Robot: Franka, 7 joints.
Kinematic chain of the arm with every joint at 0, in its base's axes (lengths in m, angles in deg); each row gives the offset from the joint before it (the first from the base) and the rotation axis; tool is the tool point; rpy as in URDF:
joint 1: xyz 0 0 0.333 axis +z
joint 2: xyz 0 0 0 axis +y
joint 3: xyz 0 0 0.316 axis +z
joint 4: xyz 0.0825 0 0 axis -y
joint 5: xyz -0.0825 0 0.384 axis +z
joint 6: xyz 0 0 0 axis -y
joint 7: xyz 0.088 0 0 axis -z
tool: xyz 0 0 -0.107 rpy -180 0 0
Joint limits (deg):
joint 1: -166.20..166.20
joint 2: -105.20..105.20
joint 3: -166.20..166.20
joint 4: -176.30..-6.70
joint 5: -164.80..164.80
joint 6: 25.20..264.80
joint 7: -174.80..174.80
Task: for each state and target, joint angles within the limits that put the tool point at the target. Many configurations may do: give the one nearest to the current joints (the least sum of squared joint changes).
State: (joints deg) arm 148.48 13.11 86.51 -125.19 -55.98 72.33 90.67
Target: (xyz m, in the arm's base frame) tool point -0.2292 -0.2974 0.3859
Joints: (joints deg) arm 154.44 2.53 94.48 -131.83 -48.99 48.93 90.67
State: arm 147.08 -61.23 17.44 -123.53 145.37 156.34 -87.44
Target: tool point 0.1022 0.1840 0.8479
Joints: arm 138.77 -74.42 -18.77 -120.03 142.57 162.41 -87.44
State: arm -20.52 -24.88 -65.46 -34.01 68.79 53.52 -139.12
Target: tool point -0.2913 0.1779 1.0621
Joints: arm -41.57 -37.02 -56.07 -15.28 79.69 88.10 -139.12
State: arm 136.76 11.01 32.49 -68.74 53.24 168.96 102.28
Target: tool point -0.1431 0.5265 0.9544
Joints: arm 105.02 10.70 8.01 -54.20 52.91 171.52 102.28
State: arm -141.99 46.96 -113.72 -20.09 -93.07 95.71 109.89
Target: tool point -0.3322 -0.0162 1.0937
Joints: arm -146.95 33.12 -115.11 -26.79 -93.20 101.43 109.89
